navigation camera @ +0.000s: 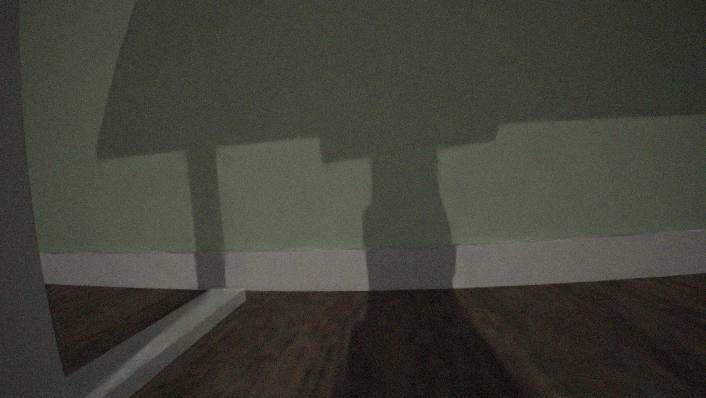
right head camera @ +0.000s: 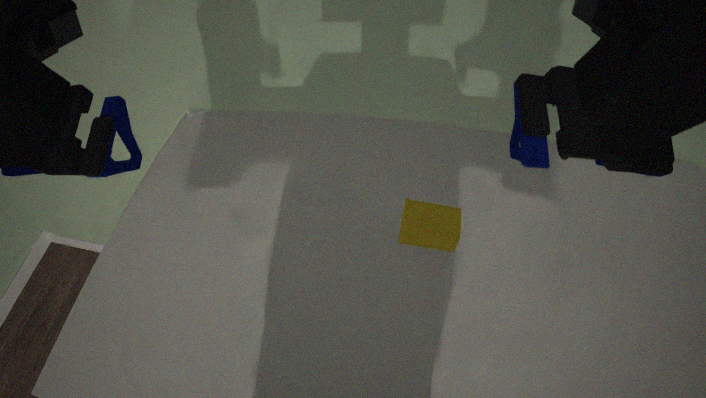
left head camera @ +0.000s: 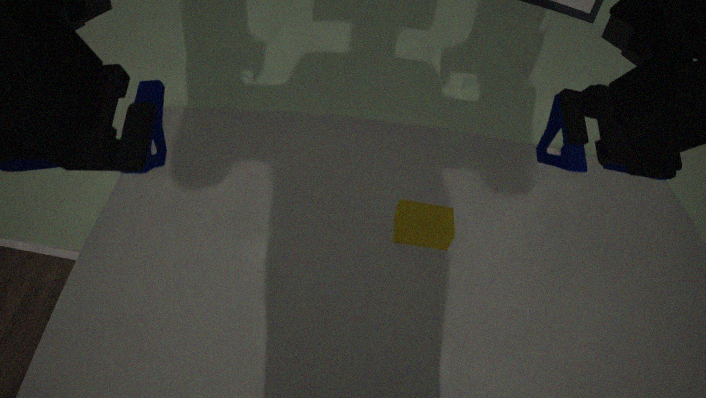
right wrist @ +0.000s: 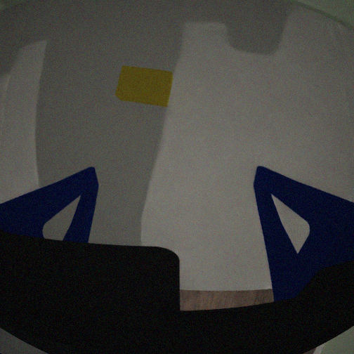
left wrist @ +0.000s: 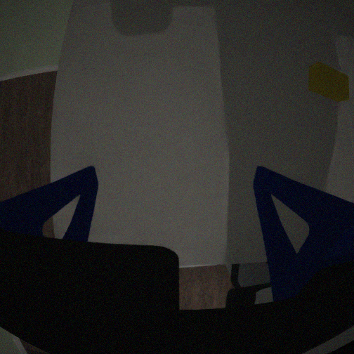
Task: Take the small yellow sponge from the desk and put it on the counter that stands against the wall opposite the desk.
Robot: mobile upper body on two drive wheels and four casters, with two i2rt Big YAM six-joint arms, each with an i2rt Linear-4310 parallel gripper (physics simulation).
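Note:
The small yellow sponge lies flat on the pale desk, right of the middle in both head views. My left gripper is open and empty; it hangs above the left part of the desk, with the sponge far to its upper right in the left wrist view. My right gripper is open and empty above the desk, with the sponge beyond its fingertips and to the left in the right wrist view. The counter does not show in these views.
A green wall stands behind the desk. A framed thing shows at the top right. In the navigation camera, a desk leg and its foot bar stand at the left on the brown floor.

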